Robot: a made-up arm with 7 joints.
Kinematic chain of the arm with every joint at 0, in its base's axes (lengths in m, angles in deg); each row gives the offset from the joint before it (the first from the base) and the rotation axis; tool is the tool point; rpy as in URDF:
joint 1: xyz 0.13 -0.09 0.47 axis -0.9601 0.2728 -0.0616
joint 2: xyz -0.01 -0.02 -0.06 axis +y
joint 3: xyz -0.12 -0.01 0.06 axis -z
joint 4: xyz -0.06 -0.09 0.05 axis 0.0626 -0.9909 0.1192
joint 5: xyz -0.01 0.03 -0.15 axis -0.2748 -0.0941 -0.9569
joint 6: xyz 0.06 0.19 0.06 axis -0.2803 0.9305 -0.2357
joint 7: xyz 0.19 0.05 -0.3 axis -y
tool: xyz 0.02 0 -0.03 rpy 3.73 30.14 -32.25
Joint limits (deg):
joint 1: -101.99..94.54
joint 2: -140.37..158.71
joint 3: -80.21..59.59
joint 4: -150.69..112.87
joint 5: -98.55..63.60
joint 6: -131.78..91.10
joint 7: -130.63..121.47
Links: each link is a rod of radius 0.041 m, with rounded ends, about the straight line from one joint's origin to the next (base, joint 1, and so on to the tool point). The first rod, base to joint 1, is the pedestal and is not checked.
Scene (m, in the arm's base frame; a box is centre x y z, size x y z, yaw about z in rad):
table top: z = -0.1
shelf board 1: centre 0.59 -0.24 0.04 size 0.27 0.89 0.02 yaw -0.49
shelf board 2: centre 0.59 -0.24 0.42 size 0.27 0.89 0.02 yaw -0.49
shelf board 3: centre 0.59 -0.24 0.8 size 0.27 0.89 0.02 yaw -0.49
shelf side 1: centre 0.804 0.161 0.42 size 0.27 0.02 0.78 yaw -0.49
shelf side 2: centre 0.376 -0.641 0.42 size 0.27 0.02 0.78 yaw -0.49
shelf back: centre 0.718 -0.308 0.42 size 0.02 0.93 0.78 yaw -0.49
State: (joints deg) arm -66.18 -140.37 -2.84 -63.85 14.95 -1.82 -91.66
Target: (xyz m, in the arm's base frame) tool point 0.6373 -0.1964 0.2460
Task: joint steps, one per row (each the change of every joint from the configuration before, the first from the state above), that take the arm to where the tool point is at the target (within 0.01 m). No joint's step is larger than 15 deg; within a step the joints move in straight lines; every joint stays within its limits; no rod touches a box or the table.
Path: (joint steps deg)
1: 9.20 8.76 -2.54 13.25 -1.64 1.09 -2.62
2: 9.20 8.76 -2.54 13.26 -1.63 1.09 -2.62
3: 9.20 8.75 -2.54 13.25 -1.64 1.08 -2.62
4: 9.20 8.76 -2.54 13.26 -1.63 1.09 -2.62
5: 9.20 8.76 -2.55 13.25 -1.64 1.09 -2.62
6: 8.15 13.84 -3.89 4.57 11.56 11.76 -6.74
7: 8.15 13.85 -3.90 4.56 11.55 11.76 -6.73
8: 8.15 13.84 -3.89 4.56 11.56 11.76 -6.74
9: -10.11 -11.50 -0.59 -14.14 1.04 -6.66 5.00
10: -10.11 -11.51 -0.58 -14.14 1.05 -6.67 5.00
11: -10.11 -11.51 -0.58 -14.13 1.04 -6.66 4.99
12: -10.11 -11.51 -0.59 -14.14 1.05 -6.67 5.00
13: -10.11 -11.50 -0.58 -14.14 1.04 -6.66 5.00
14: -10.12 -11.51 -0.59 -14.13 1.05 -6.67 4.99

